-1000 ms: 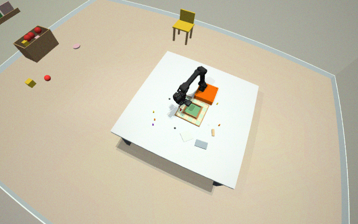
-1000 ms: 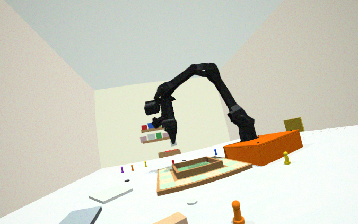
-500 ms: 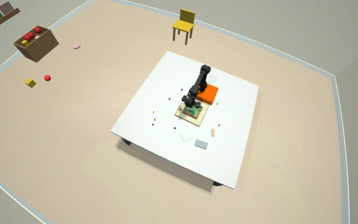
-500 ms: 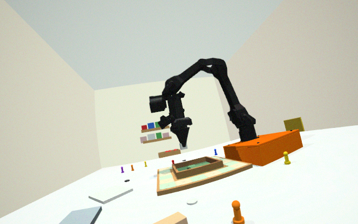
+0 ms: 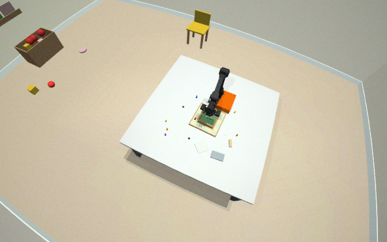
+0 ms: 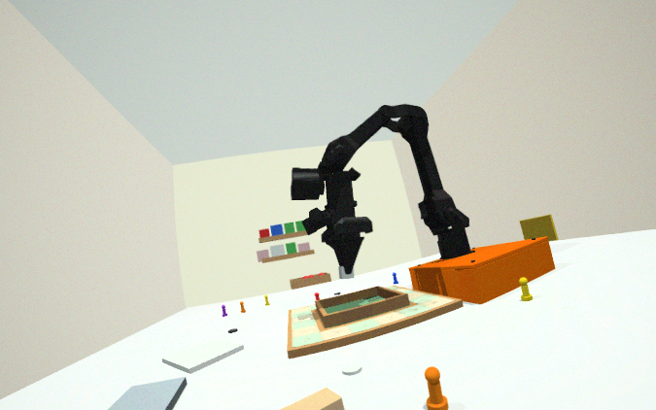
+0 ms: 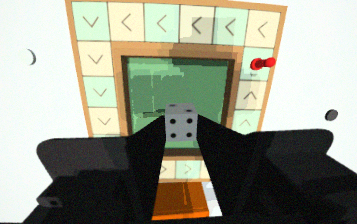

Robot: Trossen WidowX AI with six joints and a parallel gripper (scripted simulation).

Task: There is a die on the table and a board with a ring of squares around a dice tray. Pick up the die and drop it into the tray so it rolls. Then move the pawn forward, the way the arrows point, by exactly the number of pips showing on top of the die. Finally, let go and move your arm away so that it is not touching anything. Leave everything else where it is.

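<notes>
Now: gripper tip 70 mm short of the red pawn, 100 mm to the left of it and 60 mm above it. Round my gripper tip: blue pawn (170 mm behind, 240 mm to the right, 70 mm below); grey die (right at my gripper tip); green dice tray (10 mm behind, 80 mm below).
</notes>
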